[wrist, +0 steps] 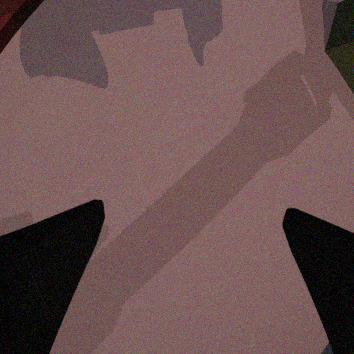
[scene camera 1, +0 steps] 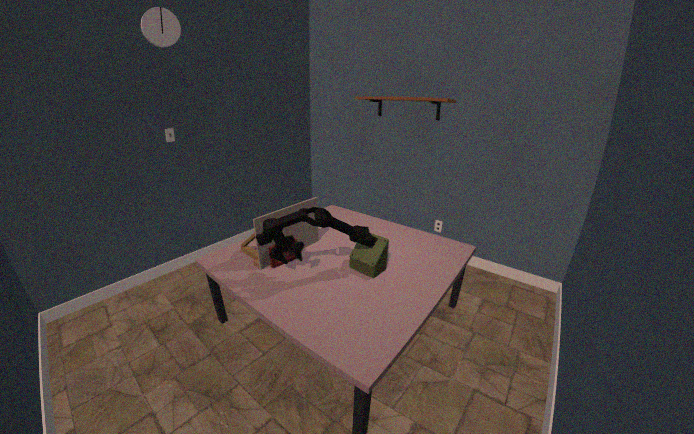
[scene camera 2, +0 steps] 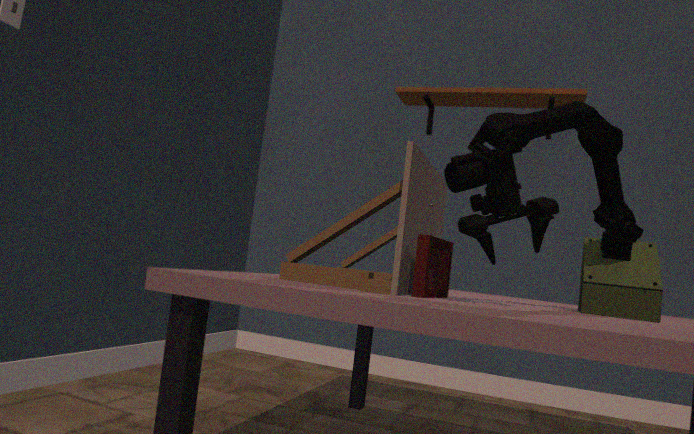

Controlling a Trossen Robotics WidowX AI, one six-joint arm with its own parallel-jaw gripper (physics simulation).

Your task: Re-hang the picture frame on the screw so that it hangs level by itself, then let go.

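Frame: origin at the arm's base, x right, y up, z back, level; metres.
Seen in the pictures: gripper, between the fingertips: (wrist: 195, 213) (scene camera 1: 294, 262) (scene camera 2: 515, 258); arm's base, origin of its link: (scene camera 1: 370, 241) (scene camera 2: 616, 251).
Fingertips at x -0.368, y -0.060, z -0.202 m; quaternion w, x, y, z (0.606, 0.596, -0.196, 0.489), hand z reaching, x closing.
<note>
Offsets run from my fingertips to a thing's top centre.
The red picture frame {dx +0.054, dy +0.028, dz -0.176 m} (scene camera 2: 432, 267) (scene camera 1: 275, 264) stands upright on the table at the foot of the upright pale board (scene camera 2: 403, 220) (scene camera 1: 312, 234). A red corner of the frame (wrist: 9, 19) shows at the top left of the wrist view. A tiny bright dot on the board's face, higher than the frame, looks like the screw {dx +0.145, dy +0.117, dz -0.219 m} (scene camera 2: 431, 204). My gripper (scene camera 2: 514, 257) (wrist: 195, 213) is open and empty. It points down above the table, to the right of the frame and apart from it in scene camera 2. In scene camera 1 the arm hides much of the frame.
A green block (scene camera 1: 369, 257) (scene camera 2: 620, 301) under the arm's base stands on the pink table (scene camera 1: 332, 317) (scene camera 2: 537, 332). Wooden braces (scene camera 2: 342, 224) prop the board from behind. A wall shelf (scene camera 1: 406, 99) (scene camera 2: 491, 97) is in the background. Arm shadows cross the table top.
</note>
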